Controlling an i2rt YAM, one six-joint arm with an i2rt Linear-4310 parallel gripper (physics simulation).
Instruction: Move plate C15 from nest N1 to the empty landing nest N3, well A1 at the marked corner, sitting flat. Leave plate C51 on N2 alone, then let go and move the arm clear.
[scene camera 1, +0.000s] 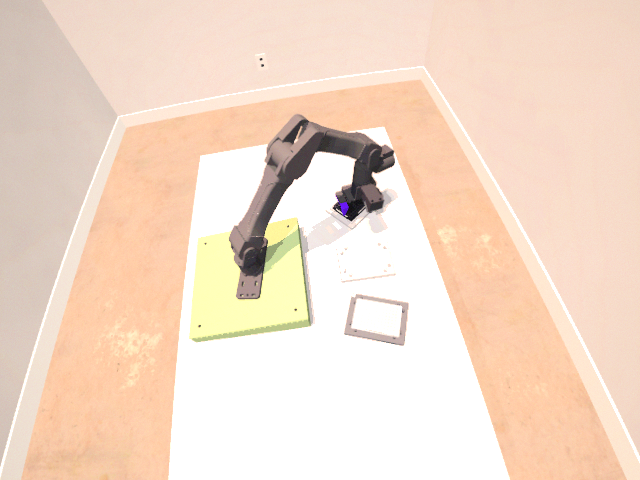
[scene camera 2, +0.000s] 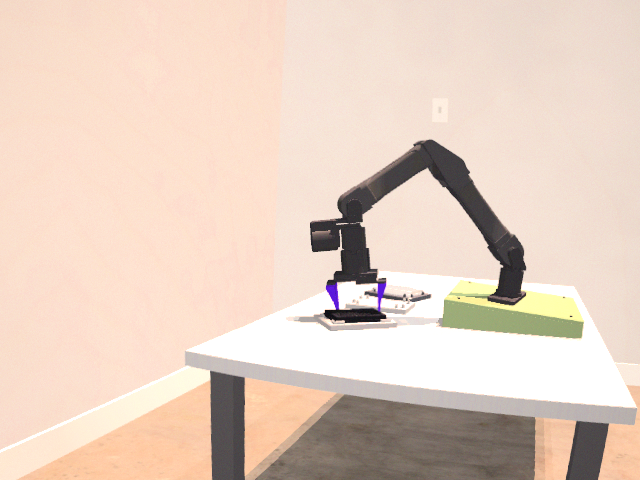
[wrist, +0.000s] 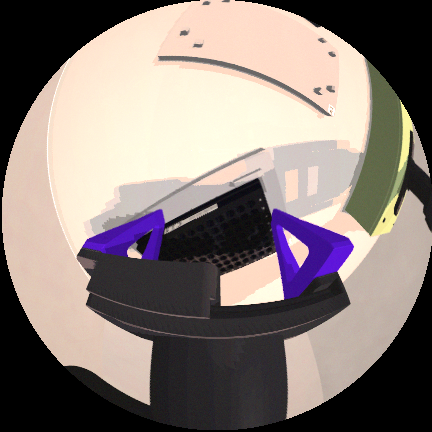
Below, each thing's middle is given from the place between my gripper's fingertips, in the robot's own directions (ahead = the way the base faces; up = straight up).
Labels:
My gripper is now 10 mm past the black perforated plate (scene camera 2: 366, 314) and 40 mm to the right of it. From my hand the other things lie so: grey-framed white tray (scene camera 1: 371, 316) (50 mm ahead, 370 mm to the right).

